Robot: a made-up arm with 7 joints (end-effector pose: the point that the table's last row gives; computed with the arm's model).
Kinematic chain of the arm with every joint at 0, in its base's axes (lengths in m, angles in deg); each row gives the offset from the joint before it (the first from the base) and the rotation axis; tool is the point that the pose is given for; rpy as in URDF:
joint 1: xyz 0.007 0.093 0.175 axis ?
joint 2: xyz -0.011 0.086 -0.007 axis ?
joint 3: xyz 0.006 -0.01 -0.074 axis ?
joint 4: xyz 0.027 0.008 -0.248 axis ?
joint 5: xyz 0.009 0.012 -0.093 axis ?
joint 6: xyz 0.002 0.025 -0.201 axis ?
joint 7: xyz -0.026 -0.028 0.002 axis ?
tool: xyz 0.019 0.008 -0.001 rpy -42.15 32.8 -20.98
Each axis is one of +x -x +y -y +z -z.
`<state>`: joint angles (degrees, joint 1 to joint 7).
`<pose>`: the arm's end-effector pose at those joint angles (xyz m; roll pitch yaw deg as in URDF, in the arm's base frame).
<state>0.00 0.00 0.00 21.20 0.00 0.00 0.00</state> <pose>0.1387 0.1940 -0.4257 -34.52 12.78 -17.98</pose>
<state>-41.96 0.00 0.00 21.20 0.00 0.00 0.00</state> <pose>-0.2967 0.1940 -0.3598 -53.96 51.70 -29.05</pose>
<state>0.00 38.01 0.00 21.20 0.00 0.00 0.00</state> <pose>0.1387 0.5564 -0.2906 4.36 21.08 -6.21</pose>
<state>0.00 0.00 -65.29 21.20 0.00 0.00 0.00</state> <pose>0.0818 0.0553 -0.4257 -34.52 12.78 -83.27</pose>
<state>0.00 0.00 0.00 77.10 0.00 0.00 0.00</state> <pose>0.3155 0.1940 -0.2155 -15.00 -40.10 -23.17</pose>
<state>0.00 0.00 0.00 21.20 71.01 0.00 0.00</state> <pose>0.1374 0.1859 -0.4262 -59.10 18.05 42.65</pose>
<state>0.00 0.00 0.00 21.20 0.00 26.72 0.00</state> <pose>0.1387 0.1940 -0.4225 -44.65 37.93 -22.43</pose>
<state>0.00 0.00 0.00 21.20 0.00 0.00 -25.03</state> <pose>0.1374 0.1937 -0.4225 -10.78 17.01 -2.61</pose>
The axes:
joint 1: -y
joint 2: +x
joint 3: +z
joint 4: -y
joint 5: +z
joint 6: +y
joint 7: -x

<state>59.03 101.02 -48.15 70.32 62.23 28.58 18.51</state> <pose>0.2411 0.6316 0.2797 3.22 -21.04 -14.73</pose>
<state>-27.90 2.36 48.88 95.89 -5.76 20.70 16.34</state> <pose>0.0377 0.4363 -0.1628 -7.79 -9.65 6.98</pose>
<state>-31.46 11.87 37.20 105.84 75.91 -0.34 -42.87</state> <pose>0.0938 0.4097 -0.1163 -56.82 -21.45 78.83</pose>
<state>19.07 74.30 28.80 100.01 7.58 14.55 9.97</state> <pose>0.2266 0.4806 0.3325 74.79 -23.29 -56.07</pose>
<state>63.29 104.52 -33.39 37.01 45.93 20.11 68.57</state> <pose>0.0669 0.7458 0.3445 -4.76 -30.57 -21.88</pose>
